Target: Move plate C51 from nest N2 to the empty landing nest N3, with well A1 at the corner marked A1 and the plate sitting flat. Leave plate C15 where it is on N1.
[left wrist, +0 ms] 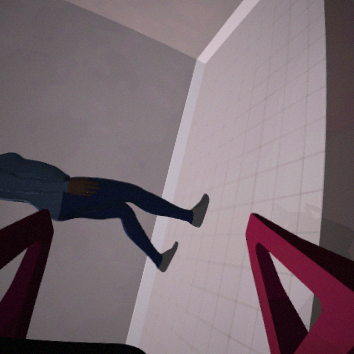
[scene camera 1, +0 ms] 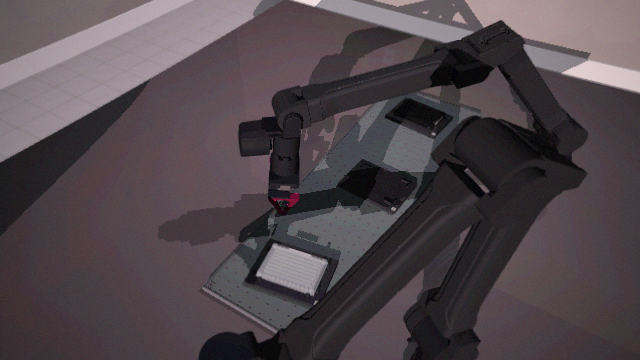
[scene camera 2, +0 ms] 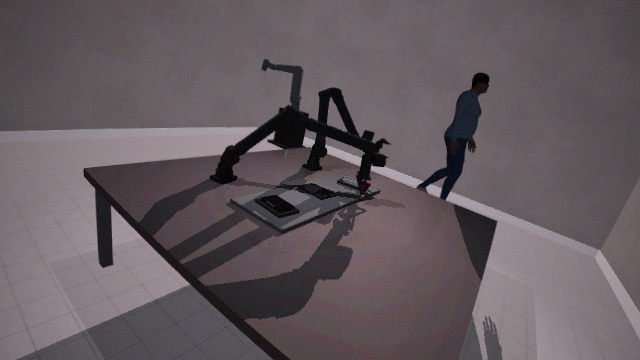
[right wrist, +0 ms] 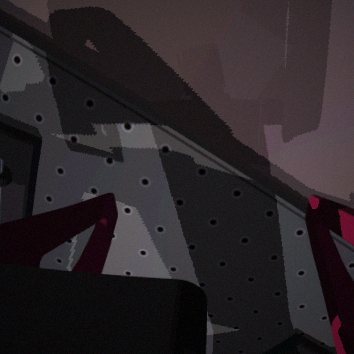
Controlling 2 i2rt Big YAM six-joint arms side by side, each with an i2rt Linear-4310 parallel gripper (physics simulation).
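Note:
A white plate (scene camera 1: 292,267) (scene camera 2: 350,182) sits in a dark nest at the near end of the pegboard in scene camera 1. A black plate (scene camera 1: 419,116) (scene camera 2: 277,204) sits in the far nest. The middle nest (scene camera 1: 380,187) (scene camera 2: 316,190) is in shadow and shows no clear plate. Labels and the A1 mark are too small to read, so I cannot tell which plate is C51. My right gripper (scene camera 1: 284,204) (scene camera 2: 363,186) (right wrist: 208,205) is open, pointing down above the board's long edge, apart from the plates. My left gripper (scene camera 2: 384,142) (left wrist: 150,222) is open, raised, facing the wall and floor.
The perforated board (scene camera 1: 232,282) (scene camera 2: 300,198) (right wrist: 160,200) lies on the brown table (scene camera 1: 125,280) (scene camera 2: 415,280). A dark nest edge (right wrist: 34,175) shows at the left in the right wrist view. A person (scene camera 2: 465,120) (left wrist: 105,197) walks beyond the table. Arm shadows cross the board.

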